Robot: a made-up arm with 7 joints. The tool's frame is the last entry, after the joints. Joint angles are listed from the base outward. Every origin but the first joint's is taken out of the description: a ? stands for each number. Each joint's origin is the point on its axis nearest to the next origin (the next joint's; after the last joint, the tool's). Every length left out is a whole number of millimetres.
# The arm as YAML. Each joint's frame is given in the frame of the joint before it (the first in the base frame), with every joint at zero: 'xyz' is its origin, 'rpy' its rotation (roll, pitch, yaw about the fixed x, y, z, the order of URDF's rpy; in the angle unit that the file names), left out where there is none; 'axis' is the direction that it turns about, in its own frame. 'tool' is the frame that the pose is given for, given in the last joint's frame.
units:
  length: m
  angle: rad
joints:
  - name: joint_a
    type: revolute
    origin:
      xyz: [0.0, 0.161, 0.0]
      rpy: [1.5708, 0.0, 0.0]
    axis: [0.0, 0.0, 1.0]
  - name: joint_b
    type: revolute
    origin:
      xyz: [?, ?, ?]
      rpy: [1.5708, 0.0, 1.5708]
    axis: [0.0, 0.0, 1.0]
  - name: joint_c
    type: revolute
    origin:
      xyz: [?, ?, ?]
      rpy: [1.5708, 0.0, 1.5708]
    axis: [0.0, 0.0, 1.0]
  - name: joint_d
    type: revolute
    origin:
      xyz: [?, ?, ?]
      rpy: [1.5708, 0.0, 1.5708]
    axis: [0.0, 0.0, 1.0]
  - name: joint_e
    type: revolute
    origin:
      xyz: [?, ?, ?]
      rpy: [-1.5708, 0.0, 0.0]
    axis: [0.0, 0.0, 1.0]
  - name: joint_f
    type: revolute
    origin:
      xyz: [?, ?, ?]
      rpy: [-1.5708, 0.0, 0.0]
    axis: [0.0, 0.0, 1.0]
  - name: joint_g
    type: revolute
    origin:
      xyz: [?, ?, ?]
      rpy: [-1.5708, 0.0, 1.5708]
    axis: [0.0, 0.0, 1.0]
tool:
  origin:
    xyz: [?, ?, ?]
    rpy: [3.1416, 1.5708, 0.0]
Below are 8 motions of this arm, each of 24 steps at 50 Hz.
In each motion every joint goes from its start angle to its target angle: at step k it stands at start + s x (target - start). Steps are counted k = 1, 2, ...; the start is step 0. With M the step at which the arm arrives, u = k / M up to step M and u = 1 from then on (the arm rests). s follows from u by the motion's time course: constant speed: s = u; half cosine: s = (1 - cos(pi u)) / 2; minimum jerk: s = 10 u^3 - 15 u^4 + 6 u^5.
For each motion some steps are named. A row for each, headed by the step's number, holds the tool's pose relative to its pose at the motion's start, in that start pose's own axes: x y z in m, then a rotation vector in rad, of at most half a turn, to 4 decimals.
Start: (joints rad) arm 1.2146 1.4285 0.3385 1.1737 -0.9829 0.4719 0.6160
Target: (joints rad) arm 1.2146 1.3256 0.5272 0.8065 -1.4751 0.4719 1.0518
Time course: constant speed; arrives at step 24
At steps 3, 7, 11, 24:
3: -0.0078 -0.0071 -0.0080 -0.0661 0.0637 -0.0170
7: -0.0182 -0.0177 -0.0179 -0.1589 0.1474 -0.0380
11: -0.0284 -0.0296 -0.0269 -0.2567 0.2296 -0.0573
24: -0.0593 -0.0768 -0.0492 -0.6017 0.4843 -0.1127

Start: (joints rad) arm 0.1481 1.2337 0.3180 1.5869 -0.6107 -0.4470 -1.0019
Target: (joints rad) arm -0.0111 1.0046 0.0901 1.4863 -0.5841 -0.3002 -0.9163
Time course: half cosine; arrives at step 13
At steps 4, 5, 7, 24:
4: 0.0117 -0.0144 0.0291 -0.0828 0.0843 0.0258
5: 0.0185 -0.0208 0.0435 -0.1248 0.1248 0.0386
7: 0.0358 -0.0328 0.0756 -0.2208 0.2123 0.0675
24: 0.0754 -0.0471 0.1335 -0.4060 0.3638 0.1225

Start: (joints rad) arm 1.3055 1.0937 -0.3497 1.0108 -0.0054 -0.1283 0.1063
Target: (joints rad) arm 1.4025 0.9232 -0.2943 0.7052 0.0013 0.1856 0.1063
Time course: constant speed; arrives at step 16
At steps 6, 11, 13, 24:
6: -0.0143 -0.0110 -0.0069 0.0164 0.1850 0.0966
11: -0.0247 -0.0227 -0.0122 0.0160 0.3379 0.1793
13: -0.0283 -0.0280 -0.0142 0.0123 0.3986 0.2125
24: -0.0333 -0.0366 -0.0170 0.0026 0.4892 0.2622

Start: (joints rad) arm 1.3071 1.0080 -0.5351 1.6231 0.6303 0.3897 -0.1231
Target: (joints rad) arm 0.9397 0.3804 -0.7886 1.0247 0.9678 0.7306 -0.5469
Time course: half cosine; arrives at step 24
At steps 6, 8, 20, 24:
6: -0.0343 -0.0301 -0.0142 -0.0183 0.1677 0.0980
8: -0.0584 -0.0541 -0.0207 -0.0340 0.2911 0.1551
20: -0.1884 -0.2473 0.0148 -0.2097 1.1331 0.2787
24: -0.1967 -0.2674 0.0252 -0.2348 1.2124 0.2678

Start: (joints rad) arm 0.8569 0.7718 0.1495 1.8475 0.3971 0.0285 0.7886
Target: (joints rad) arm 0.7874 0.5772 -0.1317 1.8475 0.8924 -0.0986 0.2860
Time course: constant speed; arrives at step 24
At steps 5, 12, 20, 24:
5: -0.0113 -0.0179 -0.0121 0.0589 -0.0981 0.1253
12: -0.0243 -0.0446 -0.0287 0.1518 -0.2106 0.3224
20: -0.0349 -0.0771 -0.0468 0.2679 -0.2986 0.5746
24: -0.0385 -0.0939 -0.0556 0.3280 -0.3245 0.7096

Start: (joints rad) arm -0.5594 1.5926 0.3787 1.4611 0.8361 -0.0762 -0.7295
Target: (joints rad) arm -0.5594 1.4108 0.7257 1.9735 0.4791 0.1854 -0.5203
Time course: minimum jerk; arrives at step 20
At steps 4, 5, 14, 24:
4: 0.0061 -0.0019 0.0026 -0.0187 -0.0179 0.0043
5: 0.0109 -0.0032 0.0047 -0.0326 -0.0326 0.0072
14: 0.0891 -0.0016 0.0476 -0.1538 -0.3098 -0.0058
24: 0.1051 0.0033 0.0600 -0.1538 -0.3756 -0.0241

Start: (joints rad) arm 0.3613 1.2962 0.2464 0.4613 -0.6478 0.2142 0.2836
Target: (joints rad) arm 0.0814 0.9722 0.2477 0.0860 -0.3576 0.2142 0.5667
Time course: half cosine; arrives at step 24
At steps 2, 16, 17, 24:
2: -0.0006 -0.0040 -0.0009 -0.0159 0.0029 0.0016
16: -0.0540 -0.1755 -0.0042 -0.6648 0.2066 0.0854
17: -0.0600 -0.1876 -0.0014 -0.7095 0.2278 0.0933
24: -0.0840 -0.2293 0.0122 -0.8648 0.3104 0.1243

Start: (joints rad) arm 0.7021 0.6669 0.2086 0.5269 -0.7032 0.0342 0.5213
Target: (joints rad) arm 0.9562 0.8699 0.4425 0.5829 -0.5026 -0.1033 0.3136
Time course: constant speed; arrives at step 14
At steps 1, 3, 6, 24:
1: 0.0011 0.0119 0.0046 0.0455 -0.0259 0.0242
3: 0.0028 0.0353 0.0148 0.1374 -0.0779 0.0729
6: 0.0037 0.0689 0.0324 0.2774 -0.1559 0.1464
24: -0.0038 0.1475 0.0915 0.6614 -0.3626 0.3477

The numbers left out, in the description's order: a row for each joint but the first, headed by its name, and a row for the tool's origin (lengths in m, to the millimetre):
joint_b: 0.0 0.0 0.0
joint_c: -0.257 0.0 0.0
joint_d: 0.0 0.0 0.0
joint_e: 0.0 -0.252 0.0
joint_f: 0.0 0.0 0.0
joint_g: 0.0 0.0 0.0
tool: 0.0 0.0 0.0

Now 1 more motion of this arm.
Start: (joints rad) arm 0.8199 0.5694 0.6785 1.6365 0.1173 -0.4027 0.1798
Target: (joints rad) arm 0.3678 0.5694 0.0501 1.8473 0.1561 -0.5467 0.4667
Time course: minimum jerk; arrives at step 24
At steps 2, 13, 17, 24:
2: 0.0000 -0.0009 0.0003 -0.0058 0.0000 0.0011
13: 0.0086 -0.0948 0.0602 -0.6221 0.0067 0.2060
17: 0.0236 -0.1307 0.1044 -0.8767 0.0088 0.3581
24: 0.0361 -0.1471 0.1320 -1.0064 0.0087 0.4591

